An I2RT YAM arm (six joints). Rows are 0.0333 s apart.
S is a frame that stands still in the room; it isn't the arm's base.
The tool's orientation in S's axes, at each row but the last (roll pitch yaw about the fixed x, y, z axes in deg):
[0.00, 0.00, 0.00]
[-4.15, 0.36, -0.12]
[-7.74, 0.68, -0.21]
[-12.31, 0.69, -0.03]
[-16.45, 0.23, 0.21]
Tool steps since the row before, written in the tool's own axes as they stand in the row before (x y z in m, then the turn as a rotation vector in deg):
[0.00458, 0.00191, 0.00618, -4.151, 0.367, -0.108]
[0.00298, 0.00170, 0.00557, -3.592, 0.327, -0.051]
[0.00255, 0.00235, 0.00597, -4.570, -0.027, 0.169]
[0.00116, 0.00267, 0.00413, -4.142, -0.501, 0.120]
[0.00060, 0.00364, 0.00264, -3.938, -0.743, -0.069]
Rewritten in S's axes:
[0.00458, 0.00191, 0.00618, -4.151, 0.367, -0.108]
[0.00302, 0.00209, 0.00541, -3.592, 0.330, -0.052]
[0.00263, 0.00312, 0.00557, -4.568, 0.013, 0.225]
[0.00120, 0.00349, 0.00345, -4.139, -0.462, 0.274]
[0.00059, 0.00424, 0.00150, -3.935, -0.747, 0.160]

